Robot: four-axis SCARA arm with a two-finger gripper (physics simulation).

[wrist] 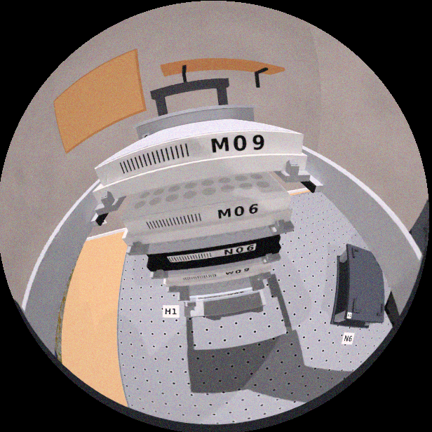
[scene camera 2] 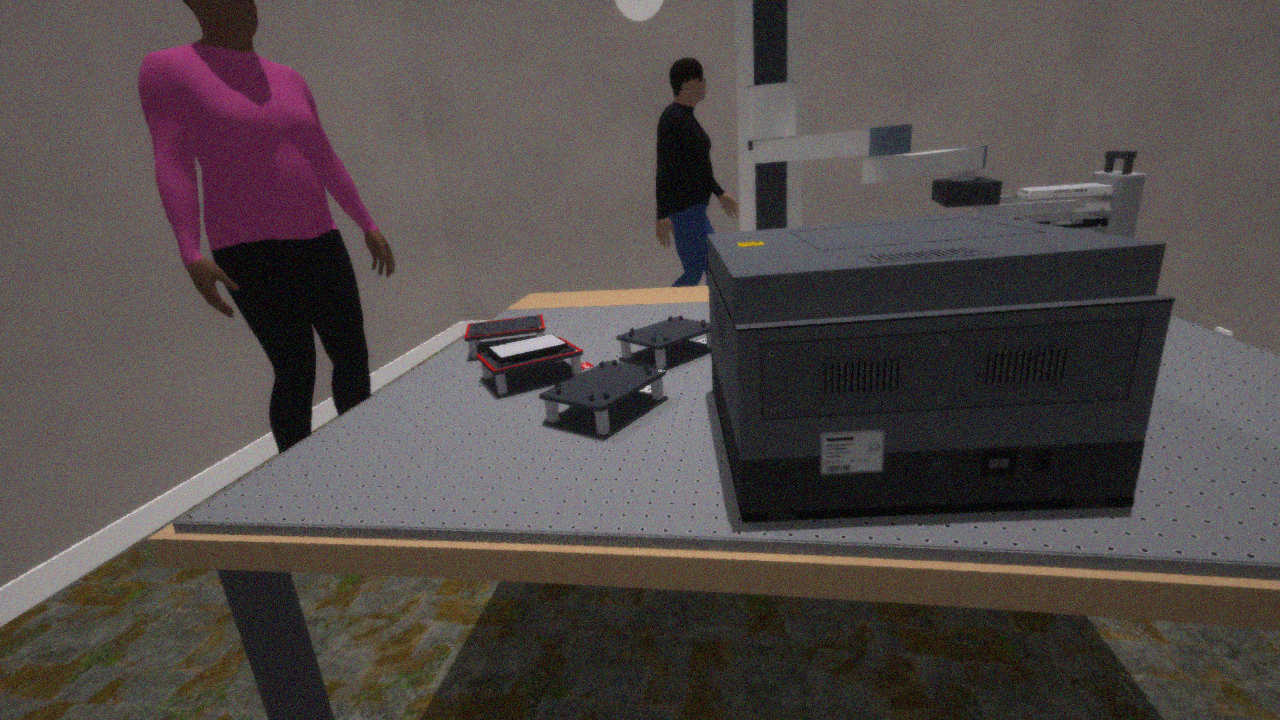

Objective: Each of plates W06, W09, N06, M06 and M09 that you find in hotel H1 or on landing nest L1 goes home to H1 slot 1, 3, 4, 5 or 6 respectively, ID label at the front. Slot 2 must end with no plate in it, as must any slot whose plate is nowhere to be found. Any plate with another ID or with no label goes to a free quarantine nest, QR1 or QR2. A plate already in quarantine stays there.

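In the wrist view, hotel H1 holds a stack of plates with labels at the front. From the top they are white M09, pale M06, black N06 and pale W09. Lower down, a thin pale edge shows; I cannot tell whether it is a plate. My gripper is open, its fingers wide on both sides of M09 and apart from it. In scene camera 2, one red-rimmed nest bears a white-topped plate; another red-rimmed nest has a dark top.
A large dark instrument stands at the front right of the bench. Two dark nests stand left of it. A dark unit by the N6 label stands right of H1. Two people stand behind the bench.
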